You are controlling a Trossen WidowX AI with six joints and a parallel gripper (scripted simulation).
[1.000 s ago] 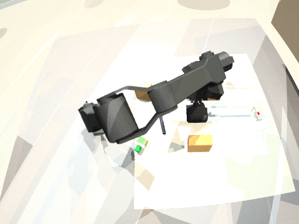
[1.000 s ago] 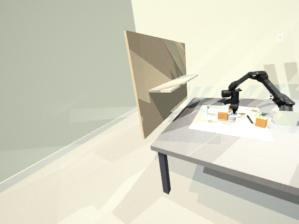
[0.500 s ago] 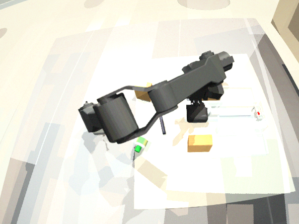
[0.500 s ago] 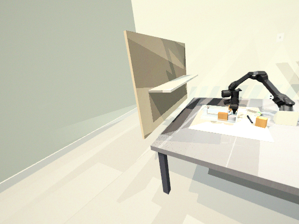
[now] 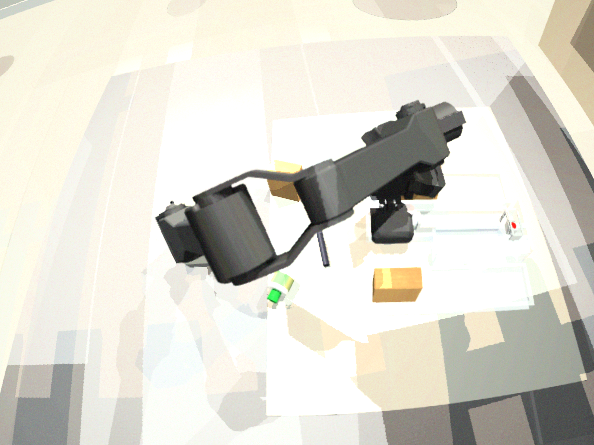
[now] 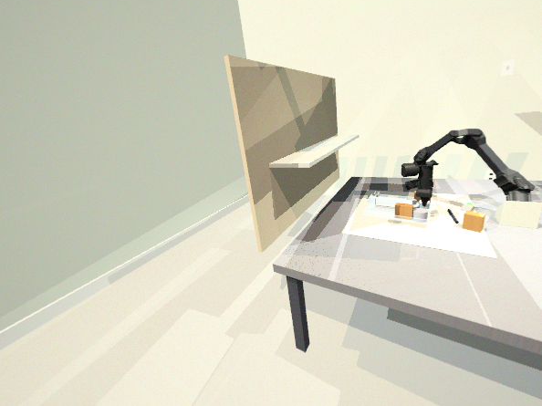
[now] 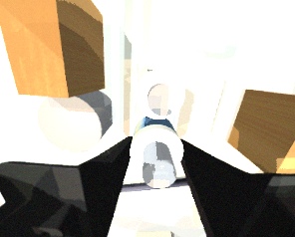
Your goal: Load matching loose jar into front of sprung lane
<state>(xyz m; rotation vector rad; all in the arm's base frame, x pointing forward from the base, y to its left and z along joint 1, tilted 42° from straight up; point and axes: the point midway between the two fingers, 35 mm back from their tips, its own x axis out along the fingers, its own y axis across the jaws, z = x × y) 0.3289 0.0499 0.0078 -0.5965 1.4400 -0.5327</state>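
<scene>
Now: gripper tip 12 cm past the dark rod, 1 cm to the left of it and 5 cm above it. The rest, counted from my gripper tip: red mark (23 cm ahead, 4 cm to the right, 2 cm above); shelf (50 cm ahead, 4 cm to the left, 31 cm above).
</scene>
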